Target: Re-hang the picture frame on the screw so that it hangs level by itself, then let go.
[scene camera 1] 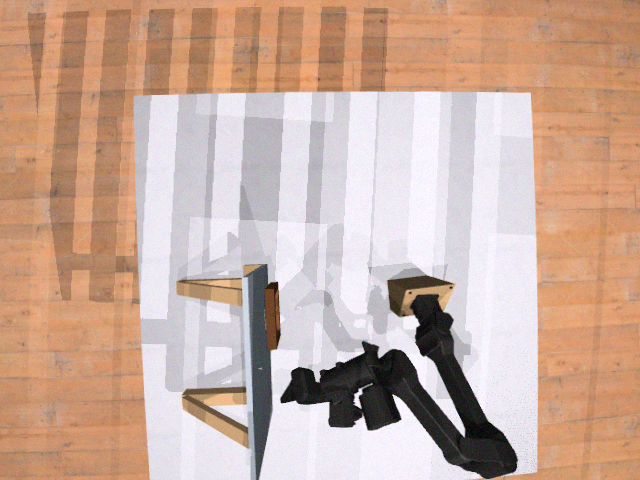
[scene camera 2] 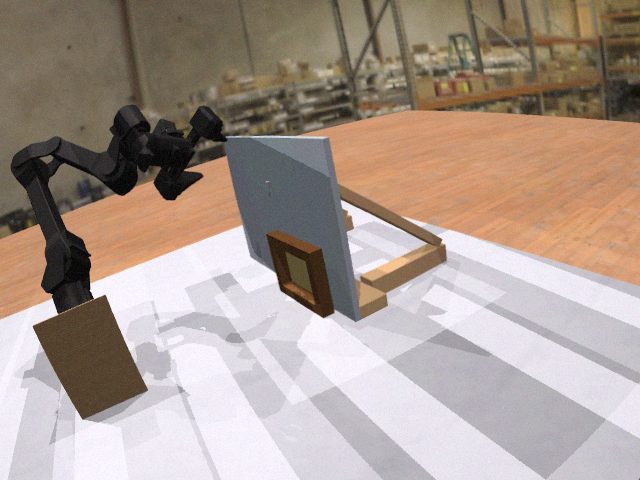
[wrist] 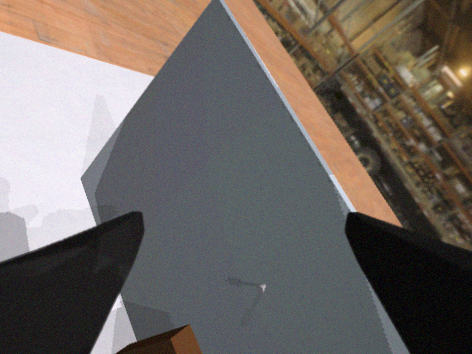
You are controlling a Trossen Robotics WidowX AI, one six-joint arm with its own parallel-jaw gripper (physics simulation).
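Seen in the pictures: gripper, between the fingertips: (scene camera 1: 294,401) (scene camera 2: 213,157) (wrist: 245,221); arm's base, origin of its link: (scene camera 1: 424,301) (scene camera 2: 80,322).
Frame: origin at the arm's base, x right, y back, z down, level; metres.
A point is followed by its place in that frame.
The brown picture frame (scene camera 1: 271,322) {y -0.419, x -0.065, z 0.016 m} (scene camera 2: 318,281) {y -0.420, x 0.027, z 0.071 m} (wrist: 186,342) {y -0.418, x -0.130, z 0.016 m} stands upright, low against the front of the grey-blue board (scene camera 1: 260,413) {y -0.431, x -0.261, z -0.085 m} (scene camera 2: 289,206) {y -0.440, x -0.081, z -0.040 m} (wrist: 225,150) {y -0.431, x -0.266, z -0.110 m}, apparently on the white surface. It is off the screw and lower, toward the board's right end in scene camera 2. The small pale screw (scene camera 1: 260,368) {y -0.433, x -0.150, z -0.083 m} (scene camera 2: 268,182) {y -0.434, x -0.149, z -0.081 m} (wrist: 263,288) {y -0.430, x -0.150, z -0.085 m} sticks out bare from the upper part of the board. My gripper (scene camera 2: 212,157) {y -0.347, x -0.191, z -0.157 m} (wrist: 245,221) {y -0.347, x -0.191, z -0.157 m} is open and empty, in front of the board near its upper left corner in scene camera 2, away from the frame. In the wrist view the frame shows only in part.
Wooden struts (scene camera 1: 211,396) {y -0.609, x -0.322, z 0.106 m} (scene camera 2: 403,266) {y -0.596, x 0.035, z 0.108 m} prop the board from behind. A brown block (scene camera 1: 403,299) {y -0.060, x 0.005, z -0.004 m} (scene camera 2: 90,356) {y 0.000, x 0.046, z 0.042 m} stands beside the arm's base. The white sheet (scene camera 1: 429,196) (scene camera 2: 206,413) lies under all of this, with wood planks around it.
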